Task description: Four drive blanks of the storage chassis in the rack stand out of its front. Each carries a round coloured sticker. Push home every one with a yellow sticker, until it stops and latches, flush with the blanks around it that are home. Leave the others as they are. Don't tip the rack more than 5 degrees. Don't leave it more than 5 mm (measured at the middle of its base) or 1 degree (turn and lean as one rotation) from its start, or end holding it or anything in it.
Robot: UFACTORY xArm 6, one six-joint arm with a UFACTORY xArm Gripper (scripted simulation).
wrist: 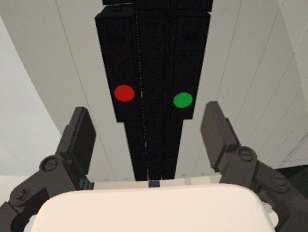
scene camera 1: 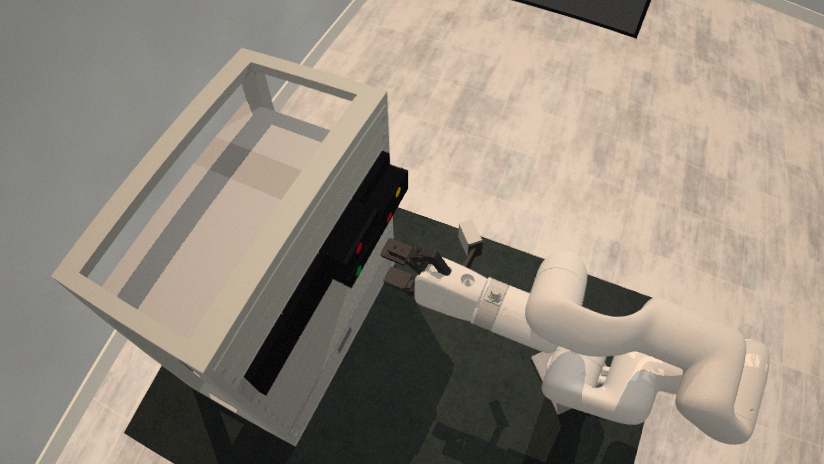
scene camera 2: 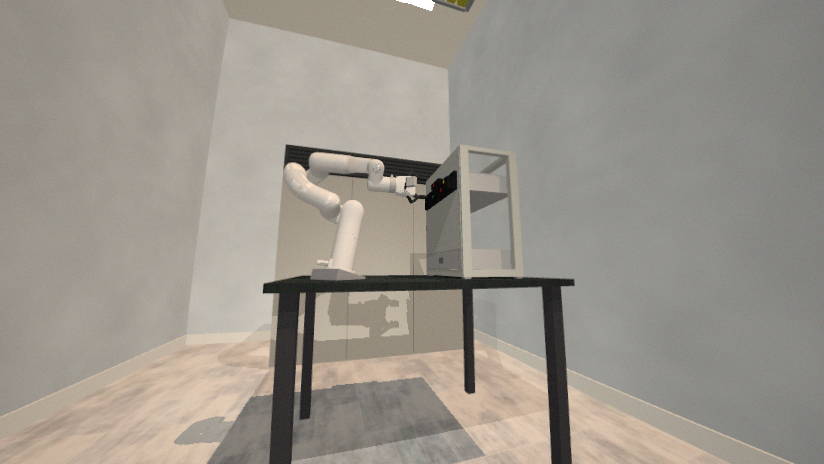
Path:
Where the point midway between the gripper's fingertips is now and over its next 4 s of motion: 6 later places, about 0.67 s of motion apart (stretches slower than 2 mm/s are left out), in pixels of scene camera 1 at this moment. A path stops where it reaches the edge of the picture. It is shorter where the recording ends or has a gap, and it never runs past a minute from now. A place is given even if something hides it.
The gripper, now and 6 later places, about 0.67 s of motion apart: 385, 261; 391, 252; 404, 229; 414, 213; 414, 211; 416, 209; 421, 207

